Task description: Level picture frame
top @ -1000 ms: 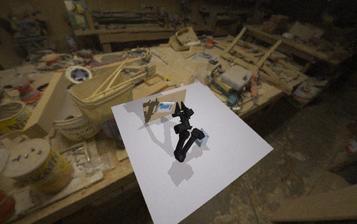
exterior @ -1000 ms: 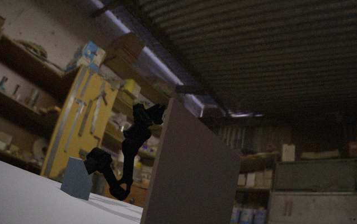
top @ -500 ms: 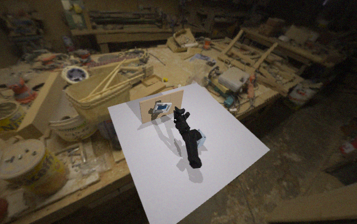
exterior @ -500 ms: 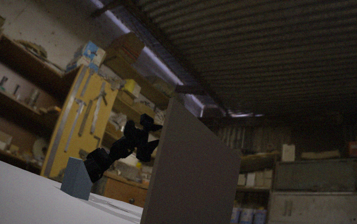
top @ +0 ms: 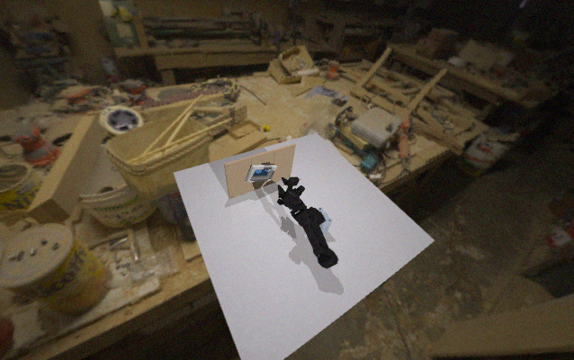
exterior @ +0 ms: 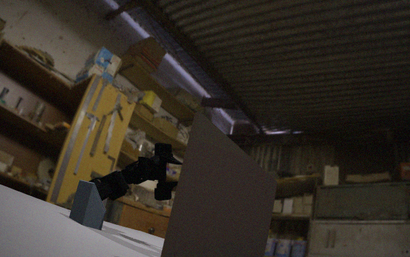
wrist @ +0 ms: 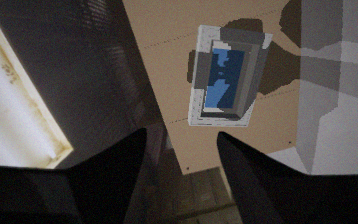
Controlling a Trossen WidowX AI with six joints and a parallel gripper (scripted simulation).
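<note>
My gripper tip is 190 mm short of the picture frame, 40 mm to the right of it and 90 mm above it. From my gripper tip the other things lie so: board (200 mm ahead, 30 mm to the left, 100 mm below).
</note>
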